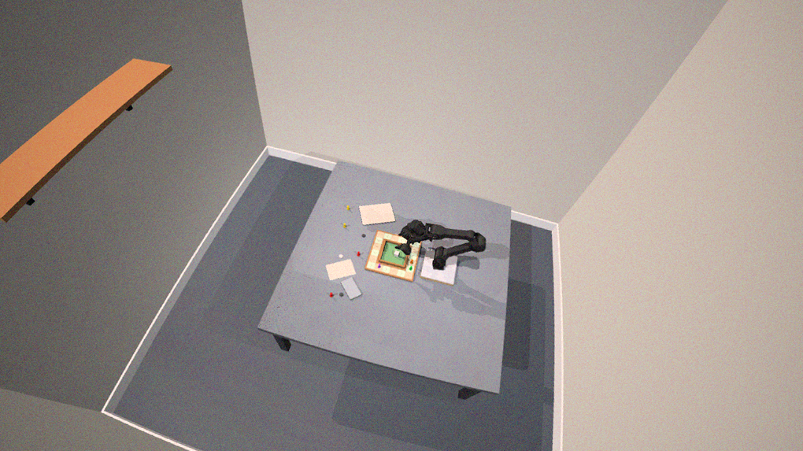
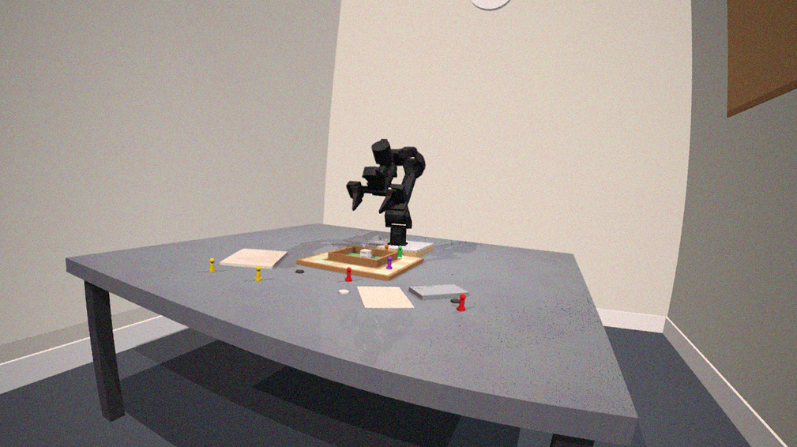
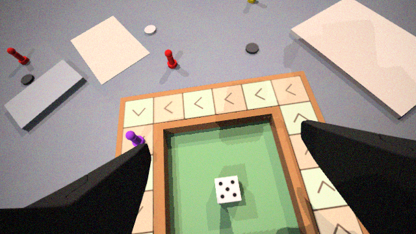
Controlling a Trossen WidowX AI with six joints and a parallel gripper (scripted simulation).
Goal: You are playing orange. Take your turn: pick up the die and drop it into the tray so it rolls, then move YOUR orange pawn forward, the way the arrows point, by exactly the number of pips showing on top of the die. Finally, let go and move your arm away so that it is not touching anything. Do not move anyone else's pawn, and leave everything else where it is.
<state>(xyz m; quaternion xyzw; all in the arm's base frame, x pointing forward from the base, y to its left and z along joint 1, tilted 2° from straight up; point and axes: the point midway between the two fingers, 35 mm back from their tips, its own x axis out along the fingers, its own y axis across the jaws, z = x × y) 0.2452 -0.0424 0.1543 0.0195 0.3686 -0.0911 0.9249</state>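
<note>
The orange pawn is 13 cm below my gripper tip, 11 cm behind it and 5 cm to the left of it. From my gripper tip the other things lie so: purple pawn: 13 cm below, 10 cm to the left, 8 cm ahead; then green tray: 15 cm below; then white die: 13 cm below, 2 cm behind.
</note>
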